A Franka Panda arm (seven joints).
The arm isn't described. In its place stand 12 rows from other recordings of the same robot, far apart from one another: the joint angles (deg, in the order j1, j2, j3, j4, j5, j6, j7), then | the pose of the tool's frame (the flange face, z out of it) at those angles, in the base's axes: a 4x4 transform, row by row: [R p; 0 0 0 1], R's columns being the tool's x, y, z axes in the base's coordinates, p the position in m.
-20.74 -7.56 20.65 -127.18 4.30 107.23 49.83 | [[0.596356 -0.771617 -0.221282 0.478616], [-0.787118 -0.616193 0.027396 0.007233], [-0.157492 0.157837 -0.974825 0.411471], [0 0 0 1]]
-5.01 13.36 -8.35 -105.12 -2.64 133.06 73.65 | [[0.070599 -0.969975 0.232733 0.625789], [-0.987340 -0.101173 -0.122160 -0.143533], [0.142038 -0.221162 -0.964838 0.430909], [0 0 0 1]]
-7.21 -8.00 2.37 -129.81 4.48 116.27 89.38 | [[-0.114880 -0.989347 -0.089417 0.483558], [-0.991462 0.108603 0.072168 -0.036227], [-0.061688 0.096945 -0.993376 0.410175], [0 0 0 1]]
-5.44 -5.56 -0.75 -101.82 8.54 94.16 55.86 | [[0.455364 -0.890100 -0.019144 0.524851], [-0.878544 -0.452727 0.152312 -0.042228], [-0.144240 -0.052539 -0.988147 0.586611], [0 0 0 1]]
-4.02 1.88 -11.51 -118.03 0.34 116.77 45.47 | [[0.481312 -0.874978 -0.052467 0.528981], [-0.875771 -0.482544 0.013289 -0.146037], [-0.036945 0.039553 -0.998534 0.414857], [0 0 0 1]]
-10.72 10.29 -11.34 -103.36 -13.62 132.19 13.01 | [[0.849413 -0.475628 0.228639 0.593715], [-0.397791 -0.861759 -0.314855 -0.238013], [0.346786 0.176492 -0.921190 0.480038], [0 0 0 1]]
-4.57 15.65 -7.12 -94.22 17.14 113.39 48.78 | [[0.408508 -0.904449 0.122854 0.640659], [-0.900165 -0.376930 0.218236 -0.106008], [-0.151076 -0.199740 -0.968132 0.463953], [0 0 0 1]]
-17.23 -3.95 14.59 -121.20 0.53 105.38 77.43 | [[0.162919 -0.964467 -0.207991 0.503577], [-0.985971 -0.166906 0.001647 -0.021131], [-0.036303 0.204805 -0.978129 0.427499], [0 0 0 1]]
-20.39 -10.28 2.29 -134.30 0.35 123.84 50.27 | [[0.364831 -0.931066 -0.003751 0.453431], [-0.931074 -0.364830 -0.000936 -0.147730], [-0.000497 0.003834 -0.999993 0.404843], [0 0 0 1]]
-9.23 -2.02 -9.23 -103.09 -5.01 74.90 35.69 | [[0.511473 -0.736209 -0.443161 0.466637], [-0.800995 -0.595205 0.064330 -0.168483], [-0.311132 0.322067 -0.894131 0.524285], [0 0 0 1]]
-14.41 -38.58 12.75 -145.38 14.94 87.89 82.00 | [[-0.021055 -0.949020 -0.314512 0.312896], [-0.987570 -0.029269 0.154429 0.023101], [-0.155762 0.313854 -0.936608 0.464325], [0 0 0 1]]
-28.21 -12.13 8.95 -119.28 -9.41 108.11 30.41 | [[0.684578 -0.727521 -0.045467 0.465704], [-0.721668 -0.667639 -0.182904 -0.170951], [0.102711 0.158024 -0.982079 0.519383], [0 0 0 1]]
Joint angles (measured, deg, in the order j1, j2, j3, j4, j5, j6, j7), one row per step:
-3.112, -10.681, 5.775, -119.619, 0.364, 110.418, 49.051
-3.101, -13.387, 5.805, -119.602, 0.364, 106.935, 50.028
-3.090, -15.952, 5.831, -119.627, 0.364, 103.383, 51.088
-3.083, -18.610, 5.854, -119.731, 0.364, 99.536, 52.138
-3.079, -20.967, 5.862, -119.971, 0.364, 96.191, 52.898
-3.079, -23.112, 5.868, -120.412, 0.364, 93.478, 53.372
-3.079, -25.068, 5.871, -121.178, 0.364, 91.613, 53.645
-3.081, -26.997, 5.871, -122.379, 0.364, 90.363, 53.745
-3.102, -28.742, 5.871, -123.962, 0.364, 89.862, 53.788
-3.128, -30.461, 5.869, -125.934, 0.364, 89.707, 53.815
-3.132, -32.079, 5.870, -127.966, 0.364, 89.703, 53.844
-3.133, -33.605, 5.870, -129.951, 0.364, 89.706, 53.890
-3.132, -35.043, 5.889, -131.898, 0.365, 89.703, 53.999
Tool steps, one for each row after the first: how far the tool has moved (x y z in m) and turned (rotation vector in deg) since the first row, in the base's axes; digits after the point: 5 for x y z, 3 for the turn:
-0.01501, 0.00049, 0.01796, -0.282, 0.747, -0.988
-0.03062, 0.00090, 0.03366, -0.578, 1.739, -2.081
-0.04807, 0.00122, 0.04841, -0.918, 3.005, -3.196
-0.06429, 0.00133, 0.05982, -1.236, 4.207, -4.045
-0.07915, 0.00136, 0.06838, -1.523, 5.195, -4.616
-0.09220, 0.00129, 0.07366, -1.762, 5.854, -4.985
-0.10452, 0.00107, 0.07567, -1.979, 6.365, -5.192
-0.11496, 0.00058, 0.07399, -2.159, 6.696, -5.356
-0.12499, -0.00012, 0.06915, -2.338, 7.096, -5.519
-0.13431, -0.00073, 0.06310, -2.508, 7.506, -5.661
-0.14313, -0.00138, 0.05663, -2.671, 7.954, -5.818
-0.15153, -0.00191, 0.04971, -2.842, 8.455, -6.021

